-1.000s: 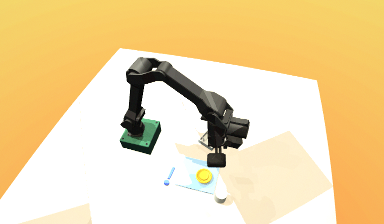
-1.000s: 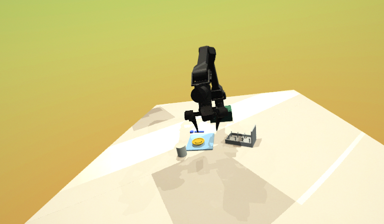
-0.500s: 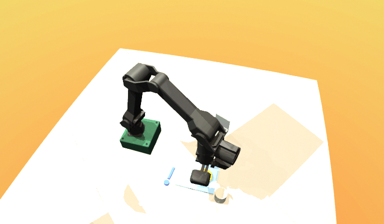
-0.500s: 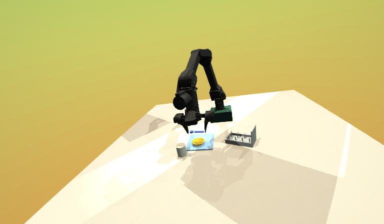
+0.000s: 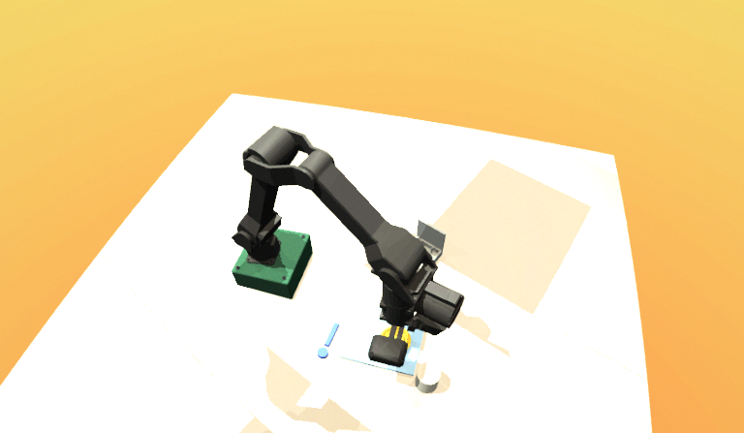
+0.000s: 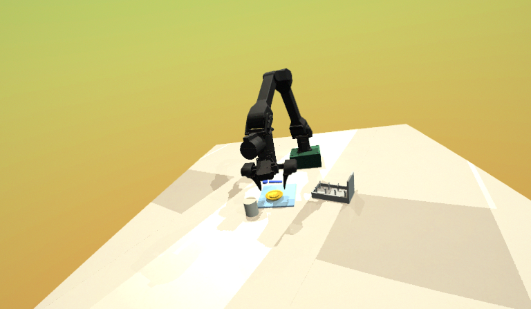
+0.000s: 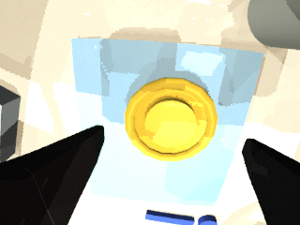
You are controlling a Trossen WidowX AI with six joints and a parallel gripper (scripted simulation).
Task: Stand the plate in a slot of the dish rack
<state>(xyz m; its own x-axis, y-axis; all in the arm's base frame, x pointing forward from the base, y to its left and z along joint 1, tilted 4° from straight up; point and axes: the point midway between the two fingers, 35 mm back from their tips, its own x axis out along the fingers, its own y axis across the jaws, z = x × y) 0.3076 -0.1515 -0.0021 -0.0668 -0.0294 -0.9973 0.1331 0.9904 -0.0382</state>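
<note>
The yellow plate lies 2 cm below my gripper tip. Round my gripper tip: cup 7 cm ahead, 7 cm to the right, 2 cm below; then light blue mat 2 cm behind, 1 cm to the left, 4 cm below; then blue spoon 14 cm behind, 2 cm to the right, 4 cm below.
</note>
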